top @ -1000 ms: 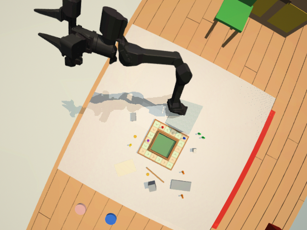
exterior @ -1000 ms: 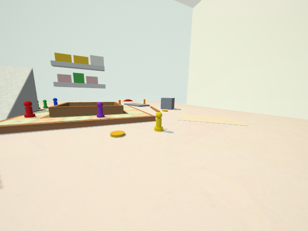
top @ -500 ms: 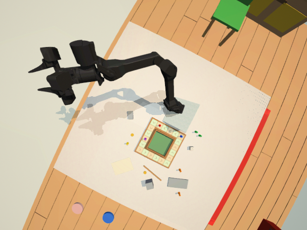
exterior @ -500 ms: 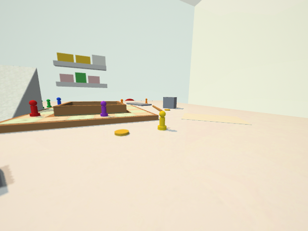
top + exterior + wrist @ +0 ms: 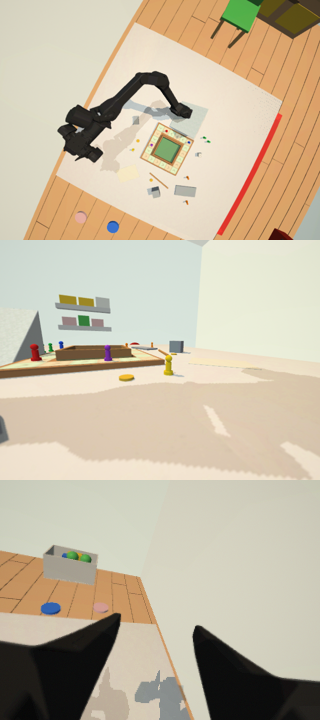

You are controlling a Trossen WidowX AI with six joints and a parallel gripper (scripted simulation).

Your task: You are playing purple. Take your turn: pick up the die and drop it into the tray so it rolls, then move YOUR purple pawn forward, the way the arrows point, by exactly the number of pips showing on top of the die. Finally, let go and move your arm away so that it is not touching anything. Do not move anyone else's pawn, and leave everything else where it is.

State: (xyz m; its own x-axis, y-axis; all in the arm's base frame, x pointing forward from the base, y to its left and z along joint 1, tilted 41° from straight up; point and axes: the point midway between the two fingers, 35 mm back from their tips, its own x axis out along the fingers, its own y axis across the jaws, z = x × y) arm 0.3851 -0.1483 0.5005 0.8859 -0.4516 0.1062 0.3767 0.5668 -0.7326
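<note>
The white die is 65 cm to the left of my gripper tip, 36 cm below it and 15 cm behind it. Also, from my gripper tip: yellow pawn: 36 cm below, 20 cm to the left, 2 cm behind; then red pawn: 37 cm to the left, 34 cm below, 23 cm behind; then purple pawn: 34 cm below, 31 cm to the left, 10 cm behind.
</note>
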